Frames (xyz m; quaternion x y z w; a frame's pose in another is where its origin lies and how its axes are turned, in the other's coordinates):
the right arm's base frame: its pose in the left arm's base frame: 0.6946 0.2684 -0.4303 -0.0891 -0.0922 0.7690 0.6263
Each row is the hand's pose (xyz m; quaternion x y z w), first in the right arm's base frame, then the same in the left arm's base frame.
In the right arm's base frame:
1: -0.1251 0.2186 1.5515 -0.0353 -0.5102 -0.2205 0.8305
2: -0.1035 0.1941 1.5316 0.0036 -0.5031 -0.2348 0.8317
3: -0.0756 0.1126 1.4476 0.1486 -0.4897 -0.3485 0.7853
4: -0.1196 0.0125 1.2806 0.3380 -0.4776 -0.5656 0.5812
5: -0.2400 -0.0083 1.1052 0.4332 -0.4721 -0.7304 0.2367
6: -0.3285 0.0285 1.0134 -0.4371 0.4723 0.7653 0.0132
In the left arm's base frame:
1: 0.1208 0.0556 1.0175 0.3166 -0.4429 0.5428 0.6395
2: 0.1447 0.0822 1.0040 0.3367 -0.4099 0.5377 0.6554
3: 0.2376 0.1283 0.9428 0.4318 -0.2959 0.4429 0.7279
4: 0.3833 0.1101 0.8076 0.5793 -0.1432 0.1664 0.7850
5: 0.4713 0.0016 0.6458 0.6806 -0.0494 -0.1934 0.7050
6: 0.4773 -0.0897 0.5496 0.7087 -0.0266 -0.4071 0.5756

